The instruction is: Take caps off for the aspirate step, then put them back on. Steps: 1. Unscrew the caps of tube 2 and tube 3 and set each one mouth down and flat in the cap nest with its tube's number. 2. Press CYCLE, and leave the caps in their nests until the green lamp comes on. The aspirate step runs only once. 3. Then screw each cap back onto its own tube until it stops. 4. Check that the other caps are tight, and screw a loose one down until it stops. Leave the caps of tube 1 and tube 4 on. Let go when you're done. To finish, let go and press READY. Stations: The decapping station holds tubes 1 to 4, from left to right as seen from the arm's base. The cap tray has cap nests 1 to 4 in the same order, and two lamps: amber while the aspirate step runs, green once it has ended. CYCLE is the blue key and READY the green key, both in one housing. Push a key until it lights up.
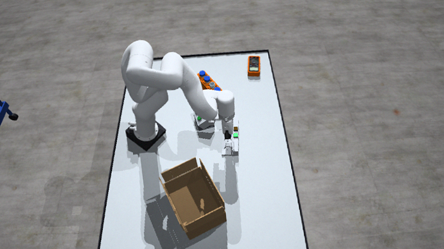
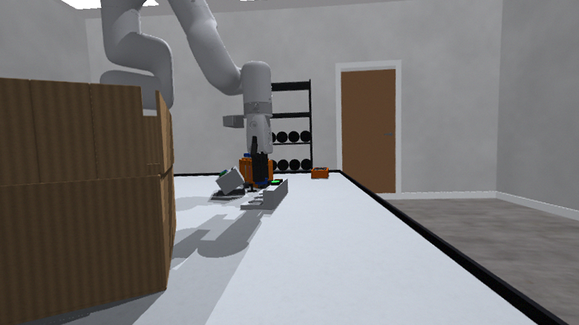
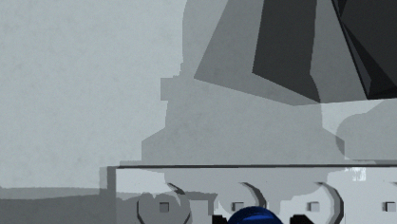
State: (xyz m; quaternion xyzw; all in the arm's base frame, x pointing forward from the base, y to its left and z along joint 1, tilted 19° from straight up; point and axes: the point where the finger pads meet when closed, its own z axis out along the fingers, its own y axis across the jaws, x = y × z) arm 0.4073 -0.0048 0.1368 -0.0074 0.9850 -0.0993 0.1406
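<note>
The blue cap is 120 mm behind my hand, 340 mm to the left of it and 40 mm above it. Round my hand: green key 150 mm behind, 100 mm to the left, 10 mm below; blue key 160 mm behind, 140 mm to the left, 10 mm below; grey key housing 140 mm behind, 120 mm to the left, 20 mm below.
</note>
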